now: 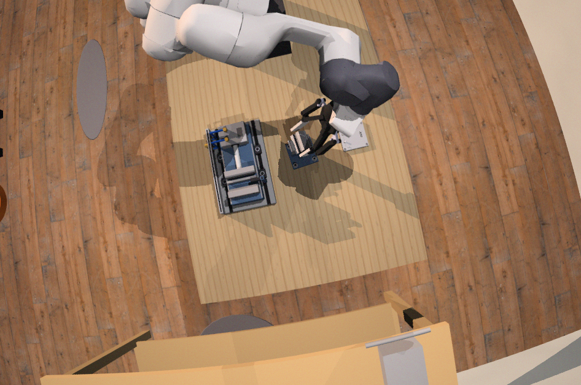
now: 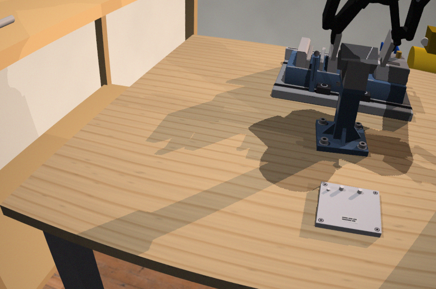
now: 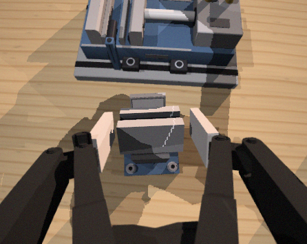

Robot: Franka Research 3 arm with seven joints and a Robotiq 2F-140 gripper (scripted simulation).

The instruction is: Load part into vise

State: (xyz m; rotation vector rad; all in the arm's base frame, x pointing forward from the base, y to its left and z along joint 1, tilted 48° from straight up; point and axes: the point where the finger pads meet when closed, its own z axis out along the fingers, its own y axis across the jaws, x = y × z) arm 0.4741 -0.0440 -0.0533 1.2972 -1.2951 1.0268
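The part is 2 cm below my hand and 1 cm to the right of it. From my hand the other things lie so: work stop: 18 cm to the right, 9 cm below, 6 cm ahead; v-block post: 12 cm below, 1 cm to the right; work stop post: 16 cm to the right, 12 cm below, 6 cm ahead.
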